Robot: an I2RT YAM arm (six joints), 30 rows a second.
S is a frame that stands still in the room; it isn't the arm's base.
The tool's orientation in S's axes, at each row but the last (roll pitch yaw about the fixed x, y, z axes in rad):
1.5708, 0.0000, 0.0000
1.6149, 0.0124, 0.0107
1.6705, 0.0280, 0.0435
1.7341, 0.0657, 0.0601
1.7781, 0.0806, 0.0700
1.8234, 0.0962, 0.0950
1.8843, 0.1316, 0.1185
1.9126, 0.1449, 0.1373
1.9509, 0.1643, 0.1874
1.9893, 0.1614, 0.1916
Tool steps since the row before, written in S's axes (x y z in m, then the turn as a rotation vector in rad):
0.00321, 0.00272, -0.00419, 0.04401, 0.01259, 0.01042
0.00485, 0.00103, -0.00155, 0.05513, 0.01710, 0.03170
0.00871, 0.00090, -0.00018, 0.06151, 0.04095, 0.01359
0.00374, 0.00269, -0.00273, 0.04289, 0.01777, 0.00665
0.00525, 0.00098, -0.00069, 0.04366, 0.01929, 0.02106
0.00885, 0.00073, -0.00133, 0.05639, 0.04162, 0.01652
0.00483, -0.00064, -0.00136, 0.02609, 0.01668, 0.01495
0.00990, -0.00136, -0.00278, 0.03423, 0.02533, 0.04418
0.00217, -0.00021, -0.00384, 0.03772, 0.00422, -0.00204
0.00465, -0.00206, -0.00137, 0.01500, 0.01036, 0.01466
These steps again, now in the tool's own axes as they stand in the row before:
0.00321, -0.00419, -0.00272, 0.04401, 0.01042, -0.01259
0.00488, -0.00153, -0.00091, 0.05491, 0.03162, -0.01792
0.00874, 0.00001, -0.00052, 0.06283, 0.01147, -0.03957
0.00407, -0.00284, -0.00203, 0.04335, 0.00692, -0.01651
0.00534, -0.00038, -0.00054, 0.04306, 0.02075, -0.02091
0.00897, -0.00043, 0.00023, 0.05822, 0.01249, -0.04049
0.00486, -0.00032, 0.00137, 0.02568, 0.01342, -0.01852
0.00992, -0.00038, 0.00300, 0.03060, 0.03943, -0.03569
0.00269, -0.00297, 0.00185, 0.03767, 0.00495, 0.00113
0.00434, 0.00056, 0.00293, 0.01413, 0.01270, -0.01365

